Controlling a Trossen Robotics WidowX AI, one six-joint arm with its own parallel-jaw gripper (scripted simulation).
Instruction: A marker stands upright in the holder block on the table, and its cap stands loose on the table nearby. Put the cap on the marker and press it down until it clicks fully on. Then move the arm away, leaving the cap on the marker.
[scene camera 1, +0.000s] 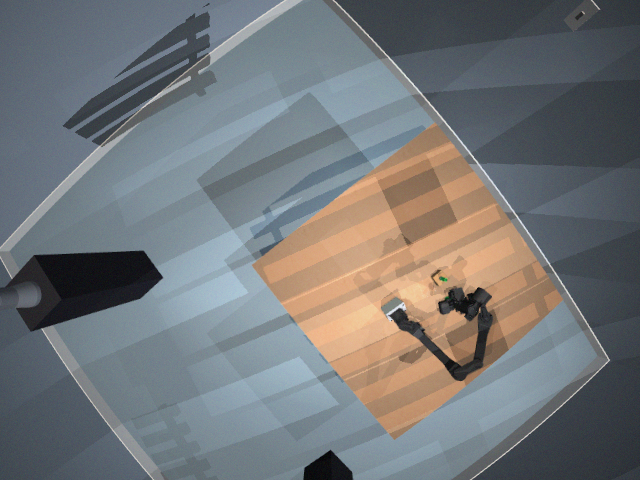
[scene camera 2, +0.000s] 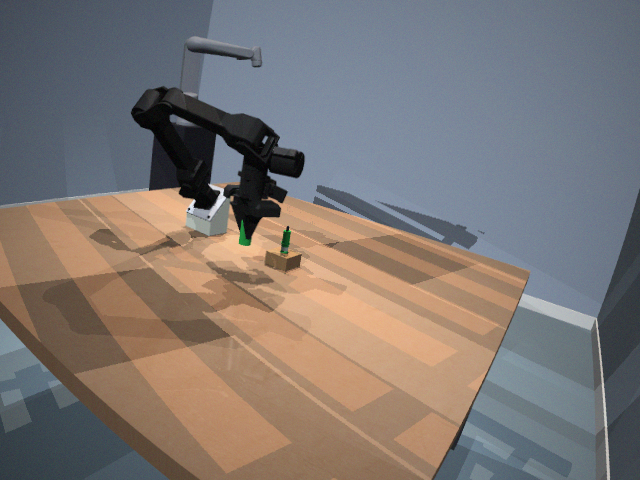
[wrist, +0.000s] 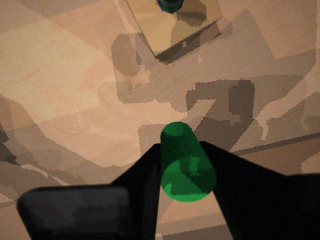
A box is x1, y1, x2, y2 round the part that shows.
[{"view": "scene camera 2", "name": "my gripper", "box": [223, 168, 287, 238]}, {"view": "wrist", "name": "my gripper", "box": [16, 141, 319, 239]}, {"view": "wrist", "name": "green cap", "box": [160, 122, 216, 202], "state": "held by my gripper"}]
